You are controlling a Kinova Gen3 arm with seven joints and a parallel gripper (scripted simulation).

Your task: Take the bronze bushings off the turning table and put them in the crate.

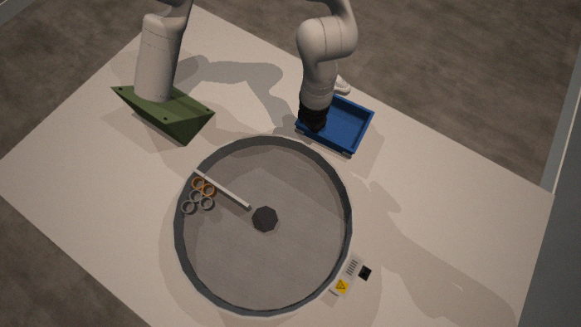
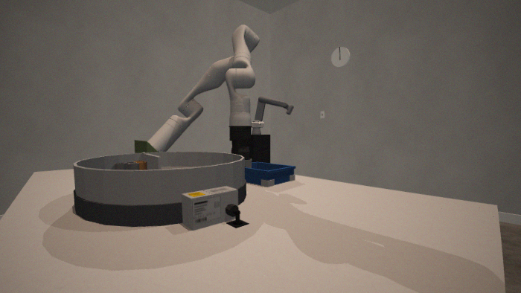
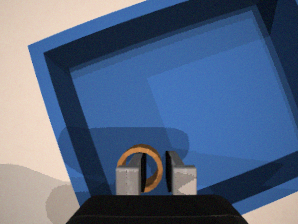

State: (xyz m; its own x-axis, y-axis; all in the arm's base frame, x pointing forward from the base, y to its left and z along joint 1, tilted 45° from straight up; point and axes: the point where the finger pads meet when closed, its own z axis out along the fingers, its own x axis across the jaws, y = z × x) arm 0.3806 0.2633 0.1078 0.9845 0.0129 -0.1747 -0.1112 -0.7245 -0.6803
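The blue crate is 30 mm ahead of my hand and 40 mm to the left of it. The rest, counted from my hand: round turning table: 80 mm ahead, 300 mm to the right, 20 mm above.
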